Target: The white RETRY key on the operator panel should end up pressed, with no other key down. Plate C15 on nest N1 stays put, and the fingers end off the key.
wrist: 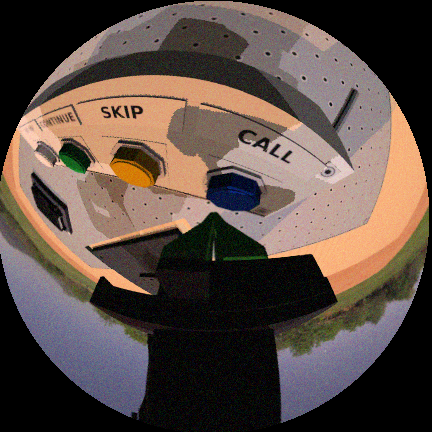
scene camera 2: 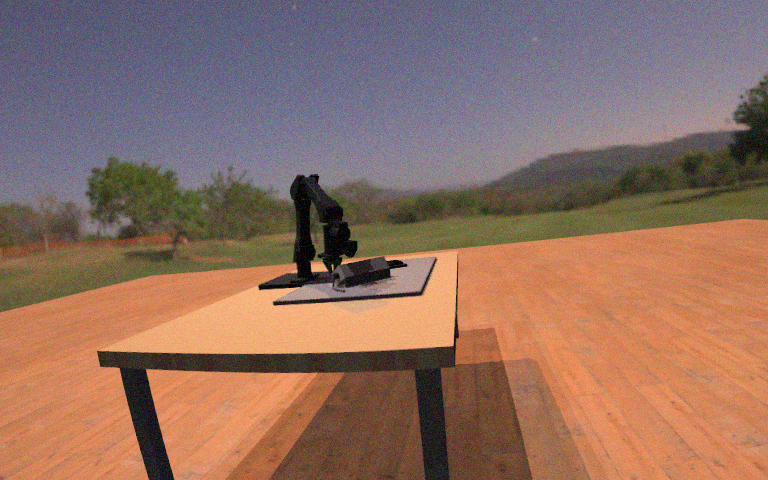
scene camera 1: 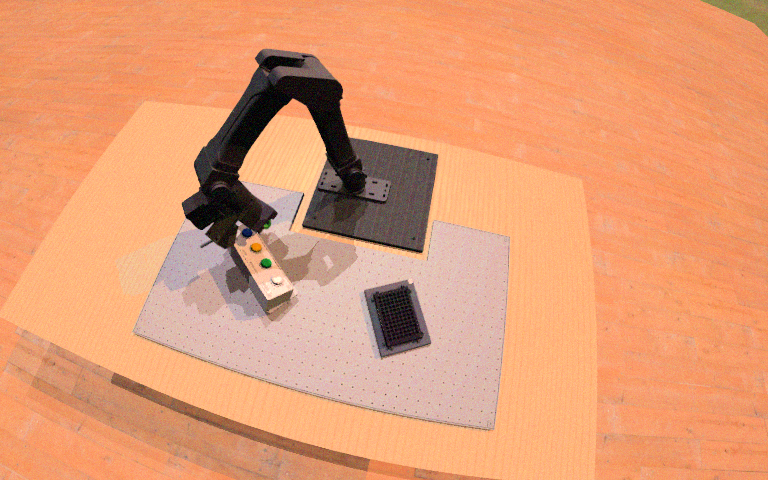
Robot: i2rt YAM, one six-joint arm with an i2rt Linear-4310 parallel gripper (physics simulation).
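Seen in the pictures: gripper, fingertip midpoint: [wrist: 213, 217] [scene camera 1: 269, 226]; arm's base at its link origin: [scene camera 2: 305, 279] [scene camera 1: 354, 186].
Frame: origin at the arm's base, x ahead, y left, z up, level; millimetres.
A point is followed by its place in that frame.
Note:
The white RETRY key [scene camera 1: 276, 280] @(x 330, y -92, z 67 mm) [wrist: 46, 153] is at the end of the operator panel [scene camera 1: 278, 300] @(x 368, y -82, z 40 mm) [scene camera 2: 362, 271] @(x 315, y -210, z 41 mm) [wrist: 155, 86] farthest from my gripper; whether it is down is too small to tell. The green CONTINUE key [scene camera 1: 266, 263] @(x 297, y -130, z 66 mm) [wrist: 75, 156] @(x 293, y -144, z 67 mm), orange SKIP key [scene camera 1: 256, 247] @(x 265, y -170, z 66 mm) [wrist: 134, 171] @(x 264, y -176, z 67 mm) and blue CALL key [scene camera 1: 247, 232] @(x 234, y -209, z 65 mm) [wrist: 233, 191] @(x 240, y -213, z 70 mm) follow along the panel. My gripper [scene camera 1: 266, 225] @(x 188, y -182, z 22 mm) [scene camera 2: 331, 263] @(x 188, y -182, z 22 mm) [wrist: 213, 217] @(x 188, y -182, z 22 mm) is shut and empty, its green fingertips beside the CALL key. Plate C15 [scene camera 1: 398, 314] @(x 330, y 192, z 22 mm) [wrist: 49, 204] @(x 326, y 141, z 15 mm) sits on nest N1 [scene camera 1: 369, 293] @(x 293, y 115, z 8 mm).
The perforated grey board [scene camera 1: 453, 362] @(x 411, y 343, z -4 mm) [scene camera 2: 407, 280] @(x 482, y -226, z -4 mm) lies under the panel and nest. The arm's dark base plate [scene camera 1: 396, 220] @(x 79, y 138, z -2 mm) [scene camera 2: 277, 281] @(x -120, y -33, z 3 mm) [wrist: 130, 255] @(x 116, y 41, z -3 mm) is behind them. A thin dark rod [scene camera 1: 207, 244] @(x 270, y -349, z -3 mm) [wrist: 345, 108] @(x 261, y -341, z 1 mm) shows by the panel's CALL end. The wooden table [scene camera 1: 549, 283] @(x 158, y 594, z -17 mm) [scene camera 2: 271, 331] @(x 201, y -798, z -17 mm) surrounds the board.

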